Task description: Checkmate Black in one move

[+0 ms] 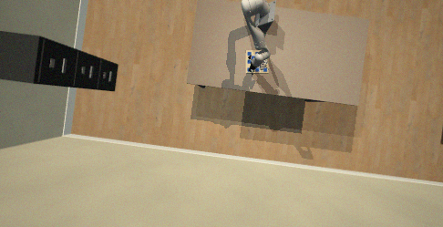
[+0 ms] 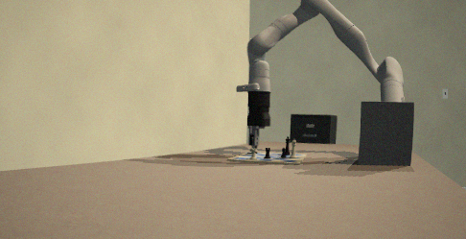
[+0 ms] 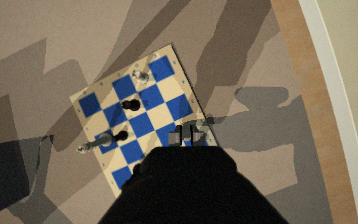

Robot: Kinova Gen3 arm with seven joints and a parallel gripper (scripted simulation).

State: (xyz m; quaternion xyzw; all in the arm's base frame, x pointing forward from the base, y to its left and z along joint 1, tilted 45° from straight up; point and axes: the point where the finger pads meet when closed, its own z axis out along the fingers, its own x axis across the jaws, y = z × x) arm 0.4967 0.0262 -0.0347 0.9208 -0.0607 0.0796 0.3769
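Right now the tall black piece is 100 mm behind my hand, 60 mm to the right of it and 20 mm below it. Round my hand: tall white piece: 150 mm behind, 20 mm below, 10 mm to the left; chessboard: 80 mm behind, 50 mm below, 20 mm to the left.
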